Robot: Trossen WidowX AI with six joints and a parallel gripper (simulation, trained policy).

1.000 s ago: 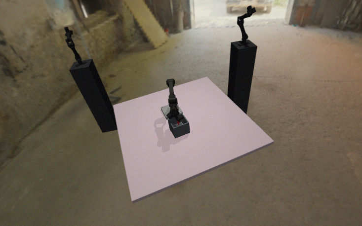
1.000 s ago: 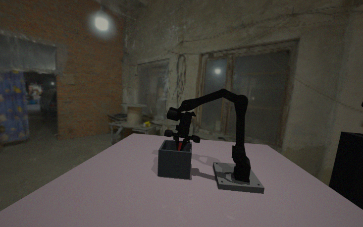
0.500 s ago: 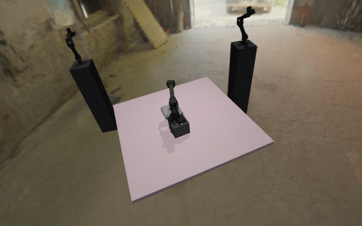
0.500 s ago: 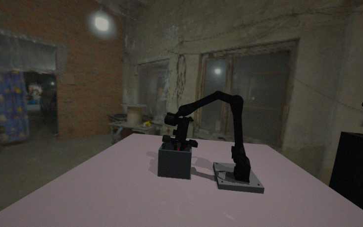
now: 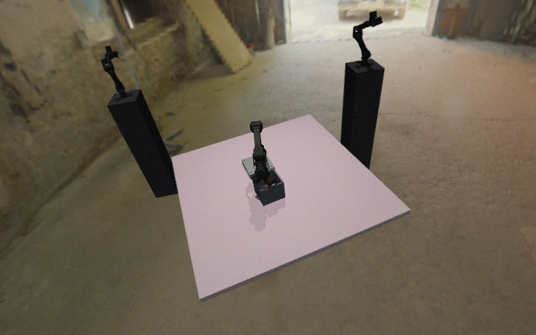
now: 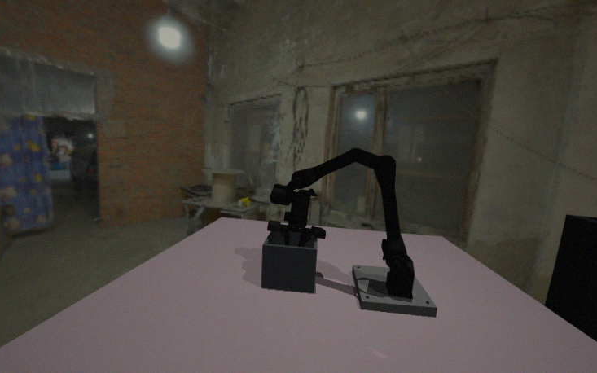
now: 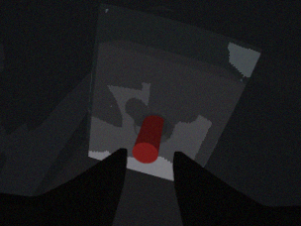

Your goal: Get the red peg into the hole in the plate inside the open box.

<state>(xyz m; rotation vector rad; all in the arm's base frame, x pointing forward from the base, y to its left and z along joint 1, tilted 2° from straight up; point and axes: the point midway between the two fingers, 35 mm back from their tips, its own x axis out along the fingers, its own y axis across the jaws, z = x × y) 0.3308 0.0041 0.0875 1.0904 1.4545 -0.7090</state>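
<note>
Now: the red peg 30 mm below my gripper tip and 10 mm to the right of it. From my gripper tip the other things lie so: grey plate (30 mm below, 10 mm to the right).
</note>
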